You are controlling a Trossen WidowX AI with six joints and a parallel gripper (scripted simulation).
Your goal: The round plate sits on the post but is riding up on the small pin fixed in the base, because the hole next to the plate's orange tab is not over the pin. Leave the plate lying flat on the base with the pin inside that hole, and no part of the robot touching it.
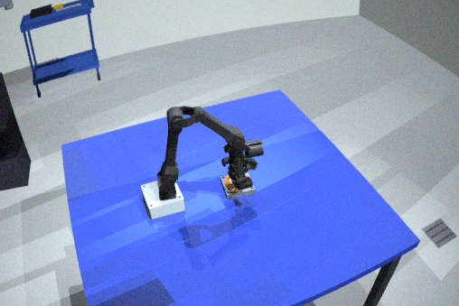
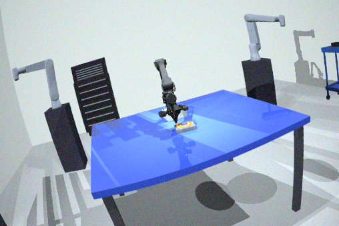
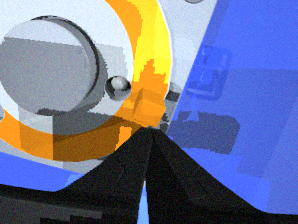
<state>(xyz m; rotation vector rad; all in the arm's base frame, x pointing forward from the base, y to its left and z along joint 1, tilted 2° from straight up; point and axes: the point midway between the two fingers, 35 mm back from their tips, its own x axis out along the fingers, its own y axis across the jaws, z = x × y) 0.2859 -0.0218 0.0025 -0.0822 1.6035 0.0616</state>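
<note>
The round plate is 30 mm to the left of my gripper tip, 10 mm below it and 10 mm ahead of it.
</note>
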